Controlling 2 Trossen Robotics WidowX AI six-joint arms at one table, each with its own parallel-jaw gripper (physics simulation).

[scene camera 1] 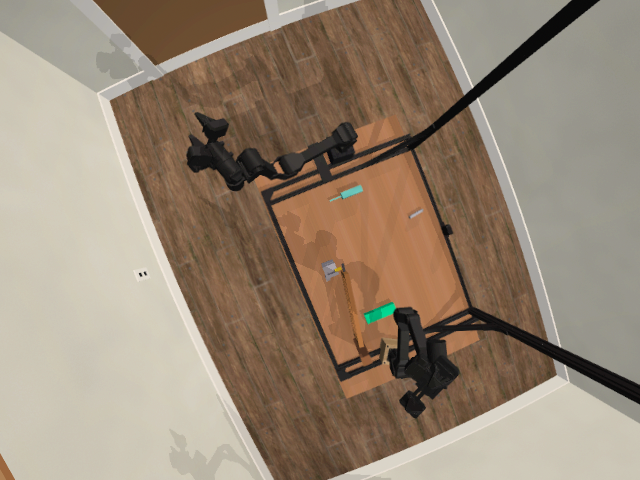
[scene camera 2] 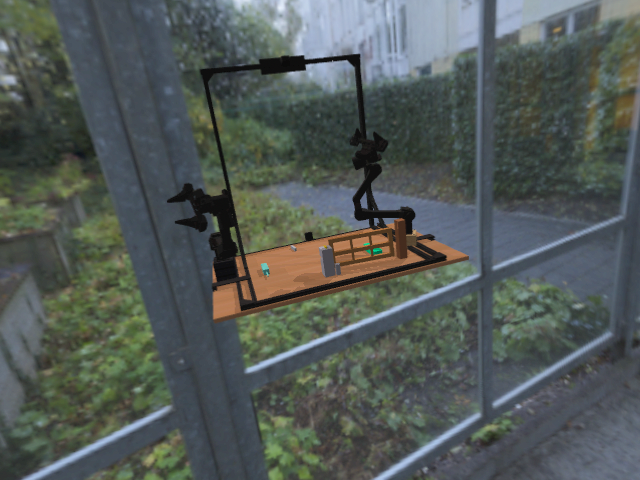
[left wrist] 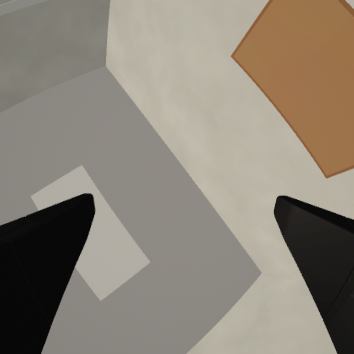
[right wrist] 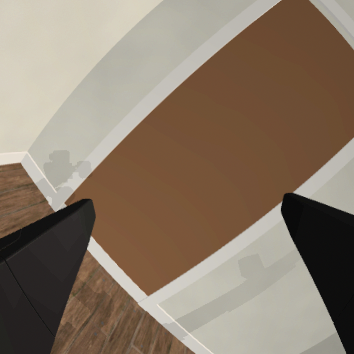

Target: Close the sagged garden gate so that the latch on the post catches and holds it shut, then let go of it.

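Where they show: left gripper, fingertip midpoint: (scene camera 1: 417, 399) (scene camera 2: 365, 130) (left wrist: 186, 204); right gripper, fingertip midpoint: (scene camera 1: 192, 124) (scene camera 2: 170, 211) (right wrist: 189, 205); left arm's base, origin of the base link: (scene camera 1: 394, 355) (scene camera 2: 406, 232); right arm's base, origin of the base link: (scene camera 1: 340, 144).
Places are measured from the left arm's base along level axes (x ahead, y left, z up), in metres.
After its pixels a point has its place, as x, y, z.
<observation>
The orange-brown gate (scene camera 1: 352, 310) {0.213, 0.250, 0.086} (scene camera 2: 361, 236) {0.202, 0.250, 0.073} stands upright, hinged at the brown post (scene camera 2: 400, 240) {0.020, 0.187, 0.022}. Its free end is beside the grey latch post (scene camera 1: 327, 269) {0.364, 0.378, 0.061} (scene camera 2: 327, 263) {0.352, 0.391, -0.009}, with a yellow piece (scene camera 1: 338, 269) {0.371, 0.332, 0.058} between them in scene camera 1. Whether the latch has caught is too small to tell. My left gripper (scene camera 2: 368, 136) {0.151, 0.153, 0.566} (left wrist: 186, 204) {0.151, 0.153, 0.566} is open and empty, raised high above the gate's hinge end in scene camera 2. My right gripper (scene camera 1: 194, 125) {0.767, 0.857, 0.398} (scene camera 2: 172, 211) {0.767, 0.857, 0.398} (right wrist: 189, 205) {0.767, 0.857, 0.398} is open and empty, beyond the table, far from the gate. Neither wrist view shows the gate.
A green block (scene camera 1: 379, 312) {0.183, 0.095, -0.043} (scene camera 2: 374, 250) {0.161, 0.143, -0.043} lies near the gate. A teal handled tool (scene camera 1: 352, 192) {0.717, 0.310, -0.048} (scene camera 2: 265, 268) {0.703, 0.342, -0.048} and a small grey bar (scene camera 1: 416, 213) {0.672, -0.010, -0.060} (scene camera 2: 293, 248) {0.666, 0.004, -0.065} lie farther off. A beige box (scene camera 1: 386, 351) {0.015, 0.042, 0.000} (scene camera 2: 411, 238) {-0.027, 0.051, -0.017} is near the left arm. Black rails (scene camera 1: 305, 281) {0.275, 0.475, -0.059} border the table.
</observation>
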